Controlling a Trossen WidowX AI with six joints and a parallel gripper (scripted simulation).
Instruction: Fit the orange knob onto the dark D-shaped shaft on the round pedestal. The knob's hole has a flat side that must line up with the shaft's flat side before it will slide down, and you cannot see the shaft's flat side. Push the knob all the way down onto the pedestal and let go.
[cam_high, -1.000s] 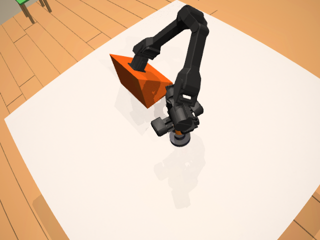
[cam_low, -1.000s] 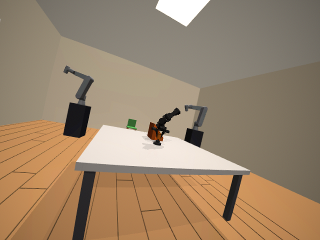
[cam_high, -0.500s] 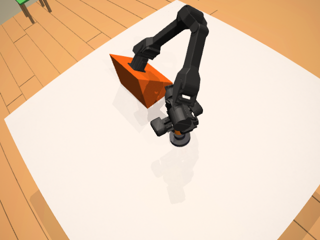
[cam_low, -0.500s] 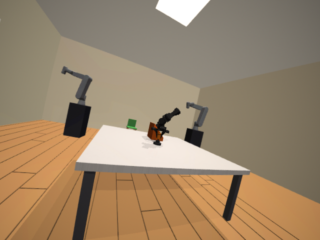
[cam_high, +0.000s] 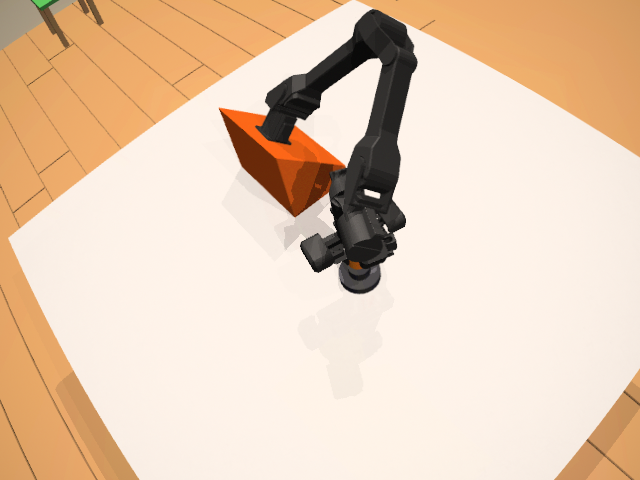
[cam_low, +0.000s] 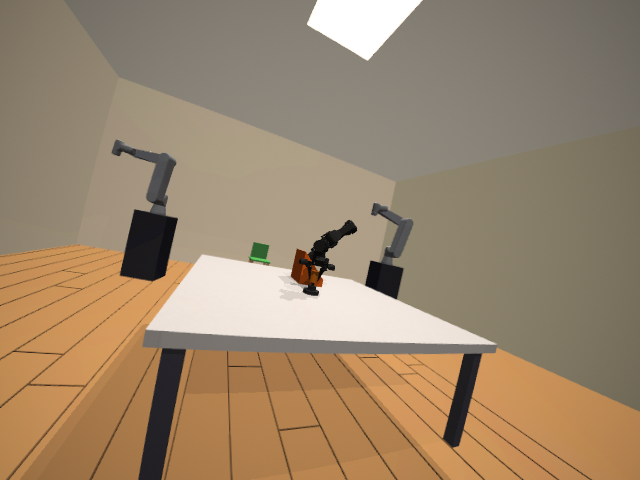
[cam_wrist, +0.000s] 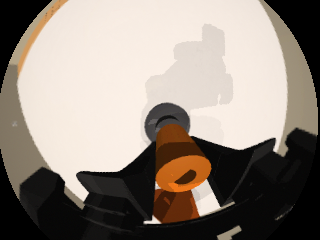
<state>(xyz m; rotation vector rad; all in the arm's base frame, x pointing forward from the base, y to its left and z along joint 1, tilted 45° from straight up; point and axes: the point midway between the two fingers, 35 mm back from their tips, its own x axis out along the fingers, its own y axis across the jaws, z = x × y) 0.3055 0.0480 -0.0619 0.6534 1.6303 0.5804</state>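
Now: the orange knob 20 mm above my gripper tip. Also, from my gripper tip: round pedestal: 40 mm below.
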